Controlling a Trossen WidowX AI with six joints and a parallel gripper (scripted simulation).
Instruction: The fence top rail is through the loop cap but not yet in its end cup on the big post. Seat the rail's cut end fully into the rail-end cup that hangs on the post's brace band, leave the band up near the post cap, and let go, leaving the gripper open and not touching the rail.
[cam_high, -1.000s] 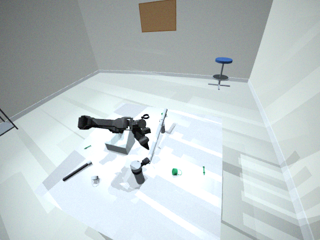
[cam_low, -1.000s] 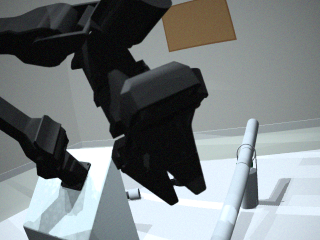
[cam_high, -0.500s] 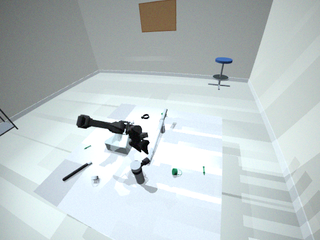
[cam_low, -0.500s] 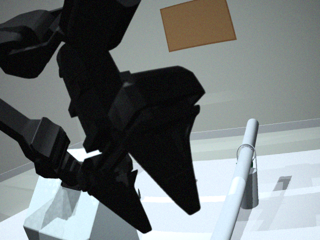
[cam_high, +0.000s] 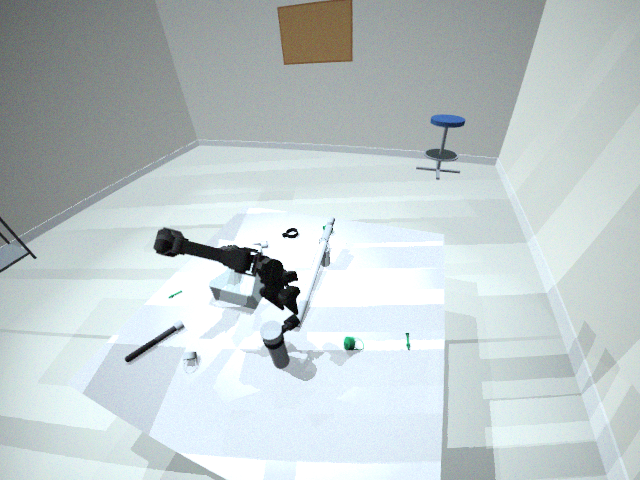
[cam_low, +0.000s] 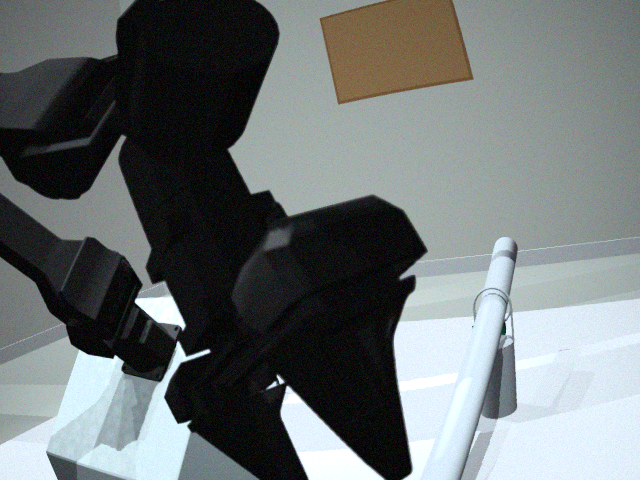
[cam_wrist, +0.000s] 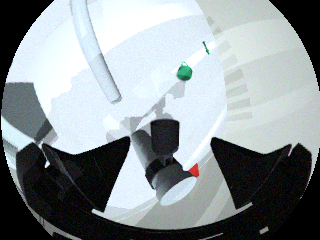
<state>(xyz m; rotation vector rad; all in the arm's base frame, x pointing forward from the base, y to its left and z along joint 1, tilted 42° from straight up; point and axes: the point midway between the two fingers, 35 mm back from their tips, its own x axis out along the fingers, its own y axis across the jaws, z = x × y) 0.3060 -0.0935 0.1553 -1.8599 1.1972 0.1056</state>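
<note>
The dark cup is 3 cm to the right of my gripper tip and 3 cm below it. Round my gripper tip: green ring (22 cm ahead, 18 cm below, 6 cm to the left).
</note>
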